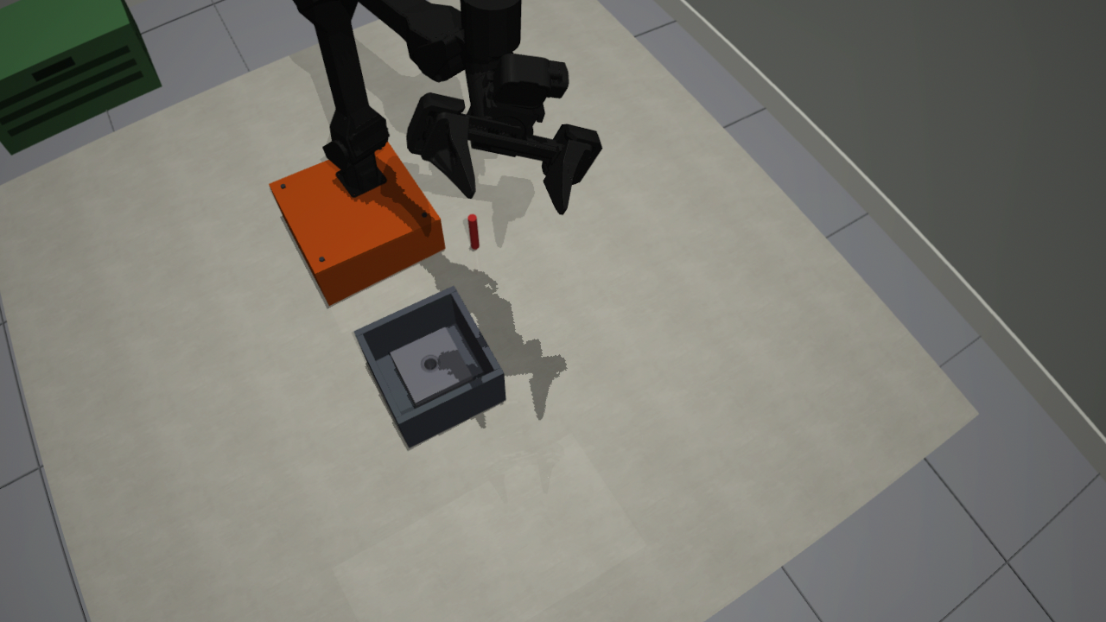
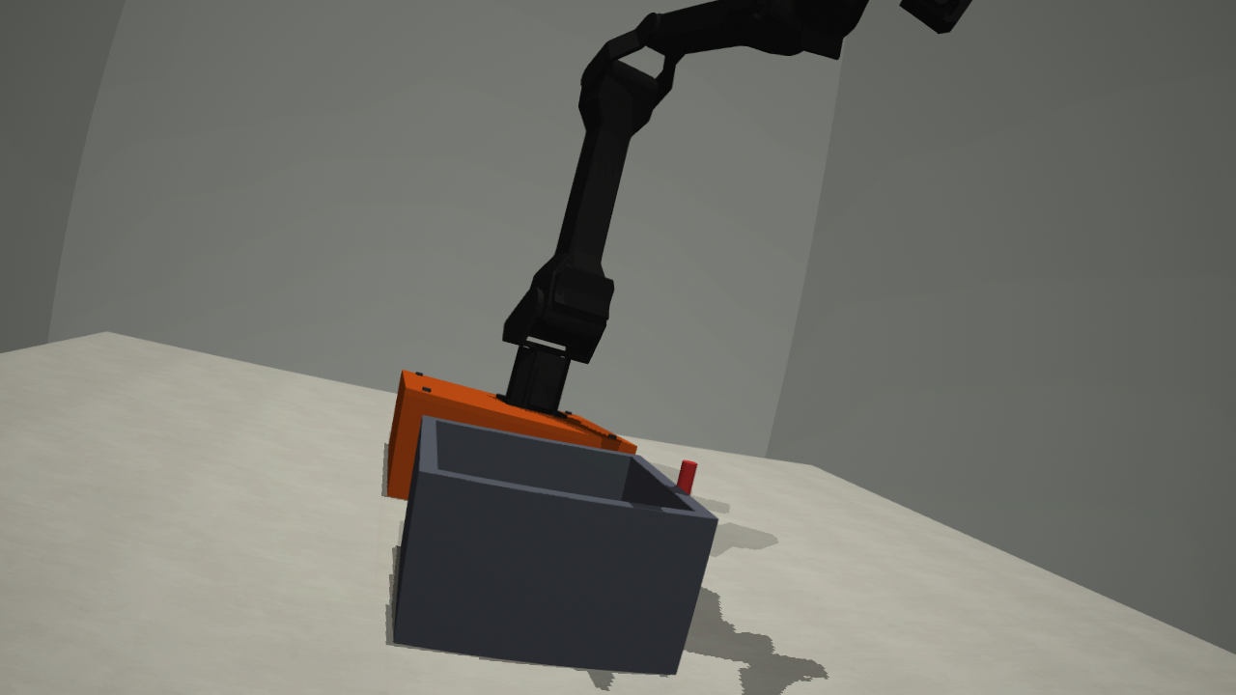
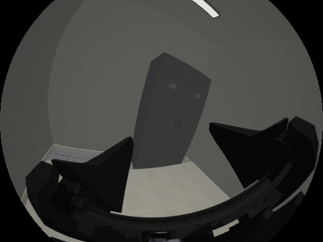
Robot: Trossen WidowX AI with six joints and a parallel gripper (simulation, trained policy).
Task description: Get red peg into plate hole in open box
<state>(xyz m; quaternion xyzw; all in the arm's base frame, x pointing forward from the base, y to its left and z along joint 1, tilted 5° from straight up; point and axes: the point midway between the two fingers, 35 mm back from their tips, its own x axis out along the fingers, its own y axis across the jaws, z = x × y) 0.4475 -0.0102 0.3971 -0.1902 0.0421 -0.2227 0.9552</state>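
My gripper tip is now 280 mm past the red peg, 100 mm to the right of it and 460 mm above it. The rest, counted from my gripper tip: dark grey box 120 mm behind, 80 mm to the right, 470 mm below; grey plate 120 mm behind, 80 mm to the right, 460 mm below.
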